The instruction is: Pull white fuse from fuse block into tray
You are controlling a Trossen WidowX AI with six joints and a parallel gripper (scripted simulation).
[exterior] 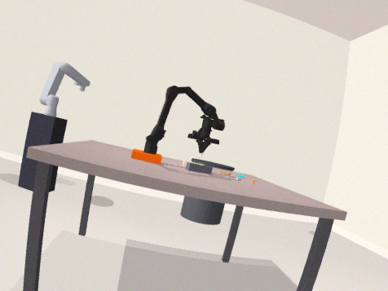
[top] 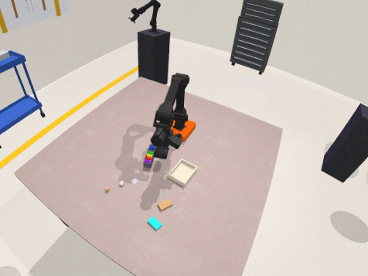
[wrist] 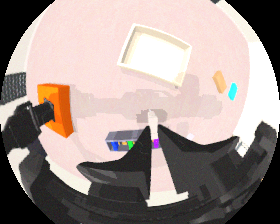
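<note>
My gripper tip is 11 cm to the right of the cream tray, 10 cm above it and 3 cm past it. Also, from my gripper tip: small orange cube 32 cm ahead, 10 cm to the right, 9 cm below; then cyan block 29 cm ahead, 20 cm to the left, 9 cm below; then white fuse 1 cm below.
</note>
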